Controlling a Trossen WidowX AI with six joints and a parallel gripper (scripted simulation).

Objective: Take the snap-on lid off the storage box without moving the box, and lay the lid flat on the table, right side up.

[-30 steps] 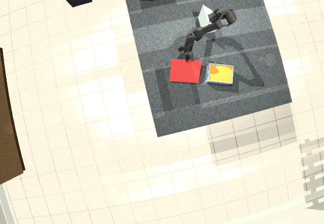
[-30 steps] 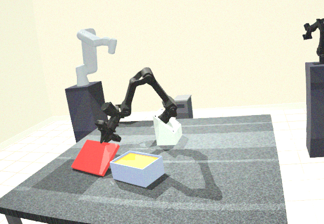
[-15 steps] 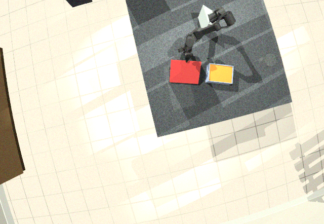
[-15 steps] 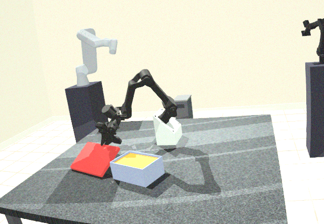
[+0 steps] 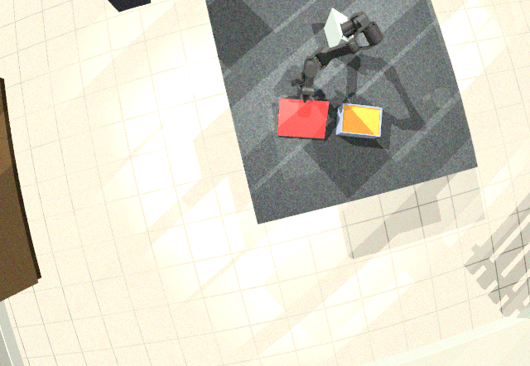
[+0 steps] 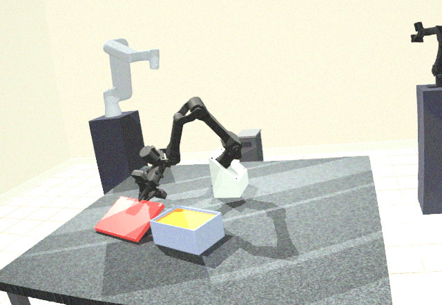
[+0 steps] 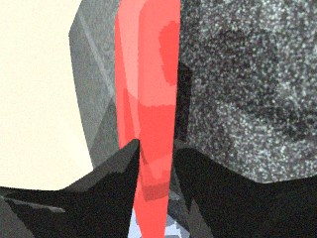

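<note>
Now: gripper tip 8 cm short of the red lid, 3 cm above it and 2 cm to the left of it. Also, from my gripper tip: storage box 26 cm to the left, 15 cm ahead, 3 cm below.
</note>
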